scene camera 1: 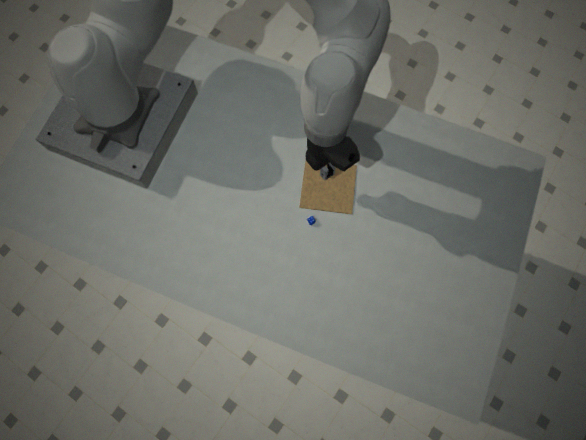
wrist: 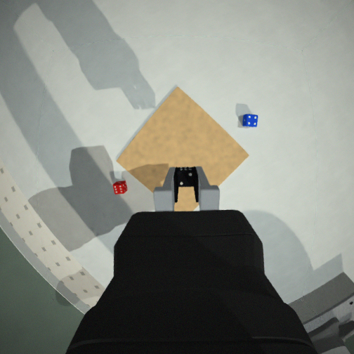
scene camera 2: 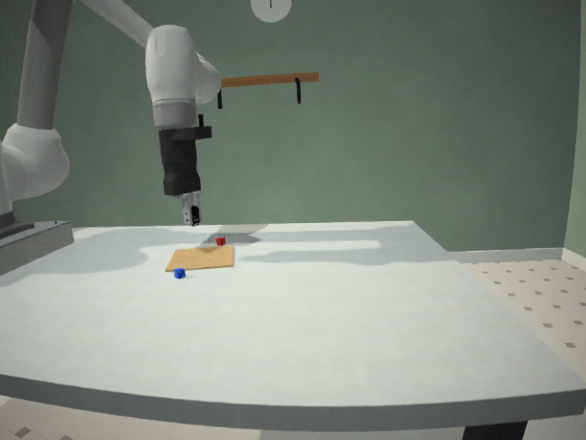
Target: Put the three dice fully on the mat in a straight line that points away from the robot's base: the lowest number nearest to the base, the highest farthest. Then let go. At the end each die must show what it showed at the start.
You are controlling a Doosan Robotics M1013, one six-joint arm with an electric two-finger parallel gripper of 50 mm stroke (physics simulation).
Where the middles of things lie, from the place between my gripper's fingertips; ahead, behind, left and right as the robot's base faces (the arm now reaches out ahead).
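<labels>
Tan mat point(scene camera 1: 336, 194): 1 cm ahead of my hand, 8 cm below it.
</labels>
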